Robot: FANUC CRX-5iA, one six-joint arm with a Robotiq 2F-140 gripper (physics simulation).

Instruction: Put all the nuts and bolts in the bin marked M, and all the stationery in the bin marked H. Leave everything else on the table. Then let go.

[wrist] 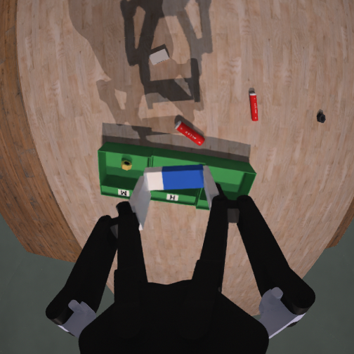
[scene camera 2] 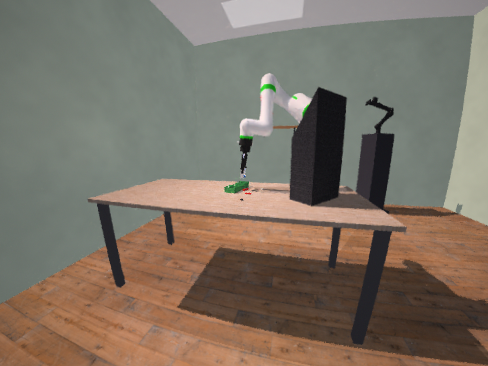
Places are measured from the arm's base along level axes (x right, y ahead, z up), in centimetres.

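Pixels of known places: gripper, fingertip midpoint: (scene camera 2: 242, 177); arm's base, origin of the base link: (scene camera 2: 320, 118).
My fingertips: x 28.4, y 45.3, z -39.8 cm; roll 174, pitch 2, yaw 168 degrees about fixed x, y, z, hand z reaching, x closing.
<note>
For each thing: its top centre in the pictures, then the offset to it from my fingertips. Level surfaces: height alone.
- green bin tray, middle of its top: (scene camera 2: 237, 184) dx +1.9, dy +3.9, dz -5.9 cm
- small black nut-like piece, middle of its top: (scene camera 2: 241, 198) dx -27.6, dy +2.7, dz -9.0 cm
- table, its level: dz -9.9 cm
My gripper (scene camera 2: 243, 176) (wrist: 175, 181) is shut on a blue and white eraser (wrist: 183, 177), held lengthwise between the fingertips above the green bin tray (scene camera 2: 230, 189) (wrist: 102, 172). In the wrist view the eraser covers part of the middle compartment, marked H (wrist: 172, 197). A brass nut (wrist: 127, 164) lies in the left compartment, marked M (wrist: 123, 192). A small black nut-like piece (scene camera 2: 241, 199) (wrist: 321, 117) lies on the table at the right of the wrist view. The right compartment's label is hidden behind the gripper.
Two red cylinders, one (wrist: 190, 133) close beside the tray and one (wrist: 254, 106) farther right, lie on the table (scene camera 2: 175, 199) (wrist: 280, 165). A small whitish block (wrist: 159, 55) lies beyond the tray. A tall black block (scene camera 2: 327, 150) stands at the right in the scene view.
</note>
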